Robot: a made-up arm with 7 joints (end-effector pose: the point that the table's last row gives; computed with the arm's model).
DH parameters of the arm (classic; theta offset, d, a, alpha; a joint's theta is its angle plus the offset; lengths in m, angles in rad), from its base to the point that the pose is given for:
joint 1: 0 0.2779 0 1.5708
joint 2: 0 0.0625 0 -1.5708
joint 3: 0 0.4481 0.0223 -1.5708
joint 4: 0 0.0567 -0.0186 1.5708
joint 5: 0 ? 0 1.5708
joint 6: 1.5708 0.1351 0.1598 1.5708
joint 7: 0 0.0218 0 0
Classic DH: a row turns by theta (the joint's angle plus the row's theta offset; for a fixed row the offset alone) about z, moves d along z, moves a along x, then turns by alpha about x.
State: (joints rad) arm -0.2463 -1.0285 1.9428 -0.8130 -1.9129 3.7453 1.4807
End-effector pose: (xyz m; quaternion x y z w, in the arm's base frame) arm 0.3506 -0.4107 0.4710 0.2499 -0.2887 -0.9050 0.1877
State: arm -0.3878 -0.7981 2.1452 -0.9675 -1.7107 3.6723 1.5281
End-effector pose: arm 0.2648 -0.4083 0.4961 0.4252 -0.1839 -0.8826 0.0794
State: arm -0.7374 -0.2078 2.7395 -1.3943 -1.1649 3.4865 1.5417
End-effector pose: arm 0.1199 -0.2676 0.5862 -0.7996 -0.0917 0.5930 0.0256
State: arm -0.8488 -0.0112 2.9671 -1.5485 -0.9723 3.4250 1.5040
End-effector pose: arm 0.0859 -0.1828 0.6116 -0.8553 -0.1992 0.4782 0.0062
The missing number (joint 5, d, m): 0.3655
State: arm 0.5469 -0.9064 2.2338 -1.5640 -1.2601 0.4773 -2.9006
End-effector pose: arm 0.5840 -0.2237 0.2564 0.5615 0.6879 0.4552 0.0652
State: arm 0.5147 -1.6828 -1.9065 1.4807 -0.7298 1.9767 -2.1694
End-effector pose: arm 0.8017 0.0084 0.2494 -0.2916 0.6435 -0.6287 0.3251
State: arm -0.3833 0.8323 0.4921 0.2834 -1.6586 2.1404 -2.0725
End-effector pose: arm -0.5674 0.3502 0.7044 -0.3585 -0.3257 -0.2975 0.8227
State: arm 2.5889 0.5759 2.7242 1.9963 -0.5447 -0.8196 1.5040
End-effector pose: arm 0.2340 -0.4123 0.2905 0.1440 -0.5577 -0.6154 0.5381
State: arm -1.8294 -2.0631 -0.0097 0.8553 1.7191 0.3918 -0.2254
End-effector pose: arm -0.1276 -0.3609 -0.4892 0.0106 0.8215 -0.2610 0.5068
